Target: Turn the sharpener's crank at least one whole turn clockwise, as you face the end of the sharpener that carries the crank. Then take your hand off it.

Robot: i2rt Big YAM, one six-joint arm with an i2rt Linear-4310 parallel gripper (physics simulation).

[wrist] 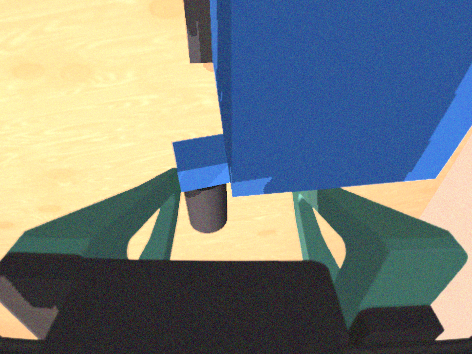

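Places are measured from the arm's base along level axes (x ahead, y left, z up), in centimetres.
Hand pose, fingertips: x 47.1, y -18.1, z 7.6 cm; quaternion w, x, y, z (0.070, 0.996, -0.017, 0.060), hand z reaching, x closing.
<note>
After its pixels a point has its place.
The sharpener's large blue body (pixel 340 90) {x 49.4, y -11.9, z 11.4 cm} fills the upper right of the wrist view. At its lower left edge is the crank, a small blue block (pixel 202 162) {x 45.7, y -16.3, z 8.4 cm} with a dark cylindrical handle (pixel 207 212) {x 45.5, y -19.2, z 8.7 cm} pointing down the view. My gripper (pixel 236 178) {x 47.1, y -18.1, z 7.6 cm} is open, its two green fingers wide apart. The handle lies between them, nearer the left finger, with a gap on its right and a narrower one on its left. The left fingertip is close beside the crank's blue block. The right fingertip is partly hidden by the sharpener's body.
A dark upright part (pixel 200 45) {x 46.0, y -14.2, z -0.6 cm} shows along the body's left edge at the top. Under everything is a light wooden table top (pixel 90 110) {x 37.2, y -18.3, z -1.4 cm}. A pale pinkish surface (pixel 452 220) shows at the right edge.
</note>
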